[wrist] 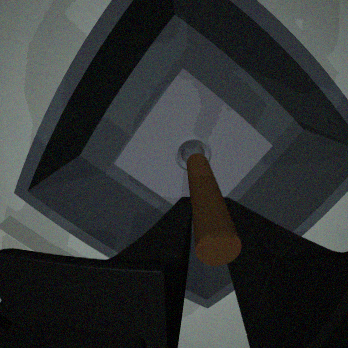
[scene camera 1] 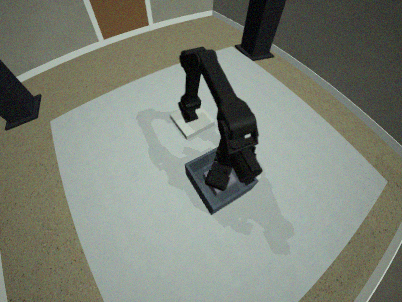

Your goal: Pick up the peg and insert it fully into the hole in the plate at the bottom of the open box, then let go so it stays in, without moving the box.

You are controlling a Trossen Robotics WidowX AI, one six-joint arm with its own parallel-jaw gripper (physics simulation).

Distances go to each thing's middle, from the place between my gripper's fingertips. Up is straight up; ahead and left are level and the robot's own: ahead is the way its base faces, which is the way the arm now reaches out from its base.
Right now my hand is 1 cm to the right of the blue-grey box point(scene camera 1: 195, 169) and 8 cm above it. Round my hand: brown round peg point(wrist: 216, 241) right at my hand; pale square plate point(wrist: 187, 111) 1 cm to the left, 9 cm below.
